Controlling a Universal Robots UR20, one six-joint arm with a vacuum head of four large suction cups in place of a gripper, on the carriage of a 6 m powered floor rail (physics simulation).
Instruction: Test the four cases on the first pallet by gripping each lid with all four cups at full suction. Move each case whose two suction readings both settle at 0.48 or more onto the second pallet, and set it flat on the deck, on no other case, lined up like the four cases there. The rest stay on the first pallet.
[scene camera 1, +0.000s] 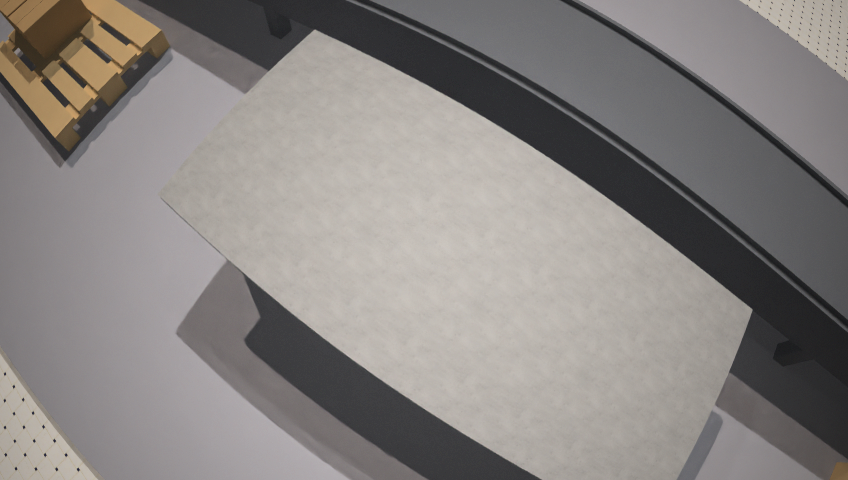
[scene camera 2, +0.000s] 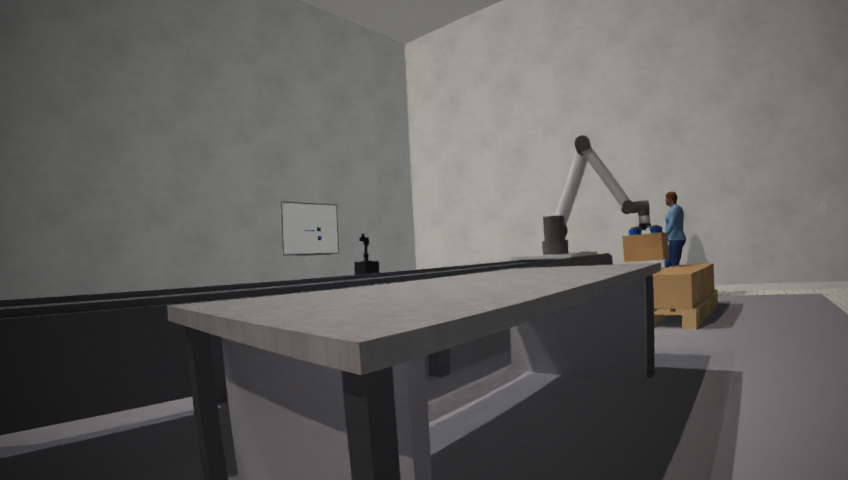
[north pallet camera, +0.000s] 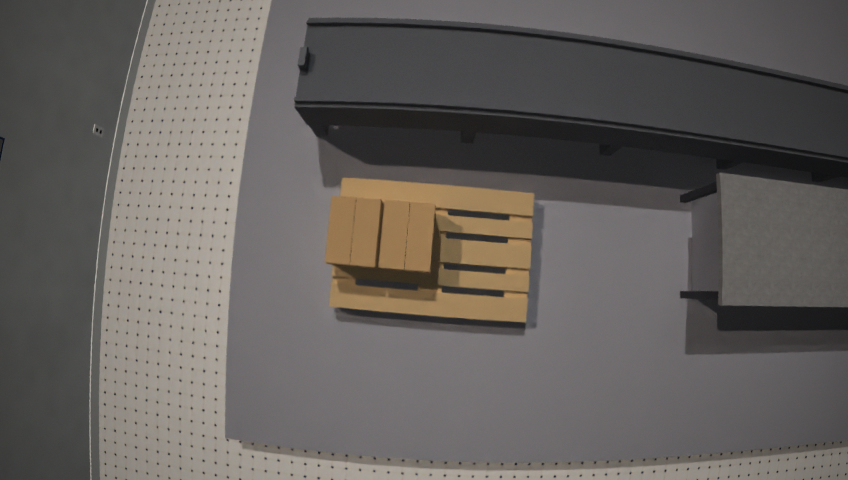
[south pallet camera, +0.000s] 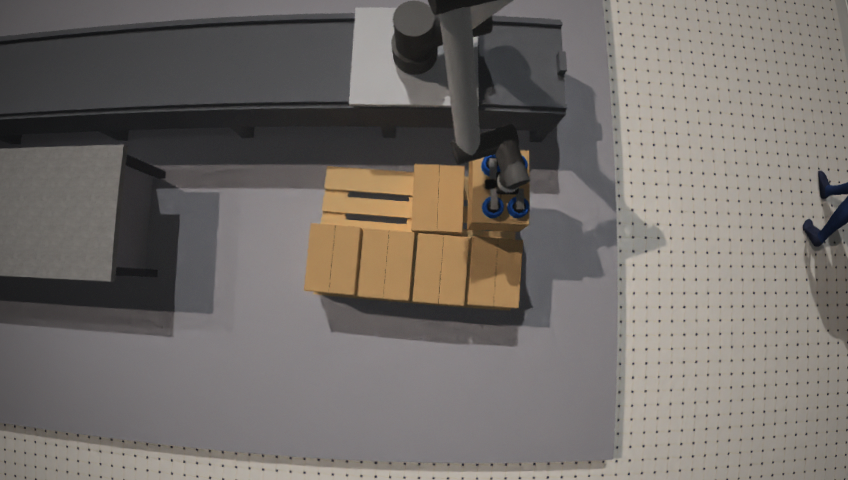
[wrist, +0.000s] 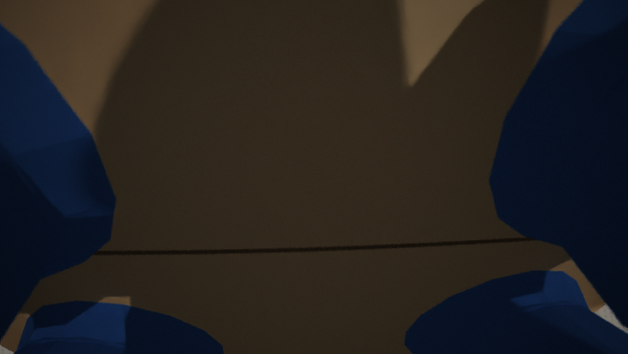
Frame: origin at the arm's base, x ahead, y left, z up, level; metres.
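Seen in the pictures: hand, tool point: (wrist: 309, 235); arm's base, link origin: (scene camera 2: 555, 254).
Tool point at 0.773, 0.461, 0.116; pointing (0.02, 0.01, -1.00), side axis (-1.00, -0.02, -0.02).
Note:
Offsets run from my tool point to a thing's top centre, as dx, dy, dz. Level surfaces: height alone.
My gripper (scene camera 2: 645, 229) (south pallet camera: 505, 185) (wrist: 305, 215) is shut on a brown case {-0.005, -0.015, +0.027} (scene camera 2: 645, 246) (south pallet camera: 479, 215) (wrist: 300, 150), with its blue cups on the lid. The case hangs level above the back right corner of the second pallet (scene camera 2: 690, 319) (south pallet camera: 368, 205), to the right of a case {-0.001, -0.316, -0.295} (south pallet camera: 438, 198) in the back row. Four cases {+0.354, -0.898, -0.295} (south pallet camera: 333, 258) {+0.377, -0.595, -0.295} (south pallet camera: 386, 264) {+0.398, -0.293, -0.295} (south pallet camera: 440, 268) {+0.408, +0.010, -0.295} (south pallet camera: 495, 279) form the front row there. The case's underside and its gap to the deck are hidden from above. On the first pallet (north pallet camera: 484, 252) stand two cases (north pallet camera: 353, 231) (north pallet camera: 406, 236), side by side at the left.
A grey table {dz -0.156} (scene camera 1: 446, 237) (scene camera 2: 416, 297) (north pallet camera: 779, 237) (south pallet camera: 56, 208) stands between the pallets. The rail (north pallet camera: 476, 71) (south pallet camera: 178, 65) runs behind them, with the arm's carriage (south pallet camera: 377, 59) near its right end. A person (scene camera 2: 674, 223) (south pallet camera: 831, 222) stands beyond the second pallet.

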